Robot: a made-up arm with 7 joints.
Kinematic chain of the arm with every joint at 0, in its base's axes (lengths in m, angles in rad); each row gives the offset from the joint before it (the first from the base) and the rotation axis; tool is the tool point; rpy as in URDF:
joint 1: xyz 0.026 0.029 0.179 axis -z
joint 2: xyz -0.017 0 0.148 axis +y
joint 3: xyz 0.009 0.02 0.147 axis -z
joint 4: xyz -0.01 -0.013 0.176 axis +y
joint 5: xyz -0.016 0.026 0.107 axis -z
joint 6: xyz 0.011 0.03 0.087 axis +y
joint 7: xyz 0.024 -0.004 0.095 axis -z
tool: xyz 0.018 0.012 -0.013 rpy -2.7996 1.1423 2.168
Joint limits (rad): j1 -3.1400..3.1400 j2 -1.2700..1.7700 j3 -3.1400..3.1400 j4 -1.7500..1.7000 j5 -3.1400..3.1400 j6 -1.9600..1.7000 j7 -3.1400..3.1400
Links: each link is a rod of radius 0.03 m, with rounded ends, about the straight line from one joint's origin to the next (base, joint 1, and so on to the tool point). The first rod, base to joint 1, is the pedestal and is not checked.
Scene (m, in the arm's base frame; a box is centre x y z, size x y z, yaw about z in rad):
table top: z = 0
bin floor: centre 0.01 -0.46 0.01 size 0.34 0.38 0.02 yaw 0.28
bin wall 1: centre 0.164 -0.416 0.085 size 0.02 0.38 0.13 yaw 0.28
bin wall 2: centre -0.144 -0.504 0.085 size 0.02 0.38 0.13 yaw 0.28
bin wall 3: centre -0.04 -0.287 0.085 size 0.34 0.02 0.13 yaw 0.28
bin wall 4: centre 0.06 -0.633 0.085 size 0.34 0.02 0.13 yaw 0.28
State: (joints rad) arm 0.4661 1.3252 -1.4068 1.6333 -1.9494 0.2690 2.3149
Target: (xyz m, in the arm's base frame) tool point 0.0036 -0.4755 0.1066
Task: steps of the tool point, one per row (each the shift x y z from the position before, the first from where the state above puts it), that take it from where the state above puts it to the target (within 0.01 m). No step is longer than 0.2 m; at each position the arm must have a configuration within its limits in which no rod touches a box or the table.
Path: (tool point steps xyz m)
1: 0.0611 -0.1490 -0.0052
2: -0.0056 -0.1723 0.0018
3: -0.0770 -0.1620 0.0116
4: -0.1362 -0.1201 0.0225
5: -0.0853 -0.0460 -0.1148
6: -0.0979 -0.0055 -0.1169
7: -0.0928 0.0373 -0.1113

